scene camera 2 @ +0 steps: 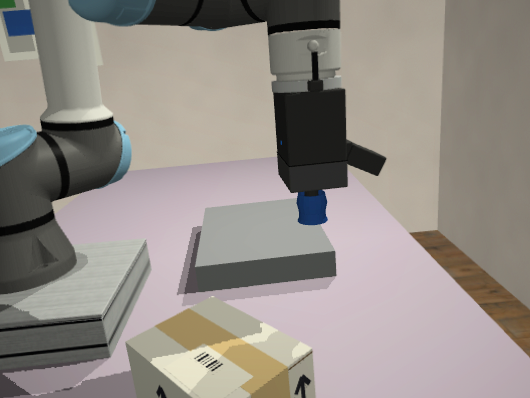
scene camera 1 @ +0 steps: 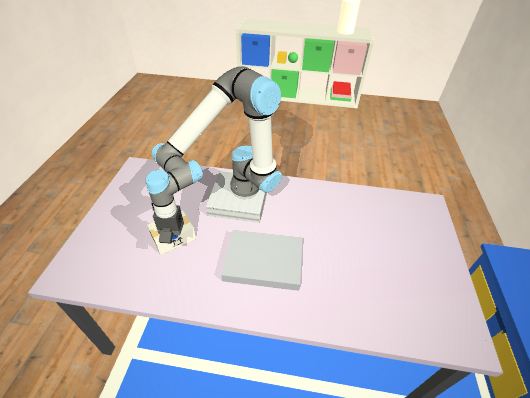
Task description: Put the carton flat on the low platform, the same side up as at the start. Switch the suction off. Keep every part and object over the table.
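Places are measured from the arm's base along level axes (x ahead, y left, z up), in centimetres.
Pixels of known places: hand, tool point: [scene camera 2: 312, 219] [scene camera 1: 173, 236]; arm's base, link origin: [scene camera 2: 27, 271] [scene camera 1: 245, 186].
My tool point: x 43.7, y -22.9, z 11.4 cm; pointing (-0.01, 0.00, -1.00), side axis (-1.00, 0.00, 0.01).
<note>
For each thing: its top centre in the pictures, then the offset to it from my tool point. Level surfaces: height alone.
- carton, top centre: [scene camera 2: 214, 344] [scene camera 1: 170, 226] dz -10.1, dx -12.9, dy -7.0 cm
- low platform, top centre: [scene camera 2: 259, 225] [scene camera 1: 263, 255] dz -13.5, dx -3.6, dy +35.8 cm
- pink table, surface height: dz -18.3 cm
The carton [scene camera 1: 187, 237] [scene camera 2: 235, 345] is a white box with tan tape, a barcode label on top and up arrows on its sides. It sits upright on the table, turned at an angle; its lower part is cut off in the scene camera 2 view. My suction gripper [scene camera 1: 175, 238] [scene camera 2: 312, 220], with a blue cup, is over the carton in the scene camera 1 view. In the scene camera 2 view there is a gap between cup and carton, and the cup is open with nothing on it. The low platform [scene camera 1: 263, 257] [scene camera 2: 260, 237] is a flat grey slab with nothing on it.
The pink table [scene camera 1: 370, 280] [scene camera 2: 400, 310] bears the robot's grey base plate [scene camera 1: 235, 209] [scene camera 2: 115, 290], behind the platform and to the right of the carton in the scene camera 1 view. A blue cabinet [scene camera 1: 510, 280] stands beyond the table's right edge. A shelf unit [scene camera 1: 305, 30] stands by the back wall.
</note>
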